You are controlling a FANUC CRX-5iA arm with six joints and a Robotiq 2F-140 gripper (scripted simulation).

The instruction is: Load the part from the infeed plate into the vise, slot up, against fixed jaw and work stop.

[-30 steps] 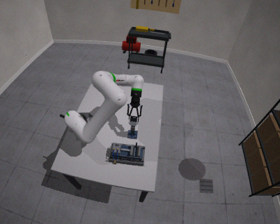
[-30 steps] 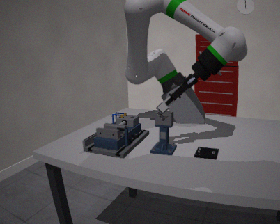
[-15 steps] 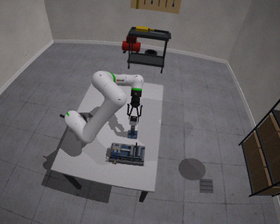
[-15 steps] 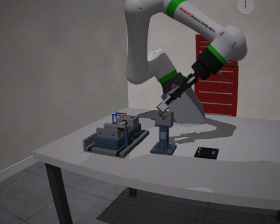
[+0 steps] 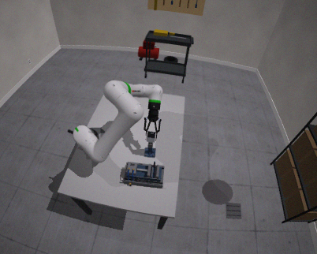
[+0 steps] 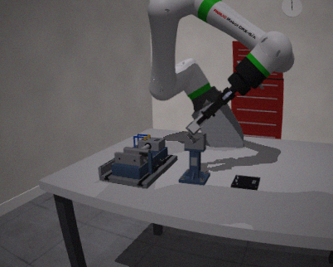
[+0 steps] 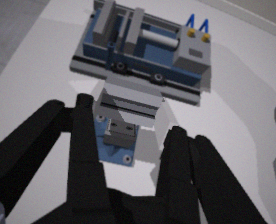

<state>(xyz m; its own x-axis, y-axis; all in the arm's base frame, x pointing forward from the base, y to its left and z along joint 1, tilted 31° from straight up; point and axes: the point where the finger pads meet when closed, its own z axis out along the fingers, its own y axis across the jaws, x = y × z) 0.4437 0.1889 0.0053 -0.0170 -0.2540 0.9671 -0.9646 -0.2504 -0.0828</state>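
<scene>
The part is 1 cm to the right of my hand and 1 cm below it. Also, from my hand: air cylinder rod (23 cm to the right, 13 cm below); blue work stop (8 cm ahead, 15 cm to the right, 14 cm below); black infeed plate (3 cm behind, 16 cm to the left, 20 cm below).
</scene>
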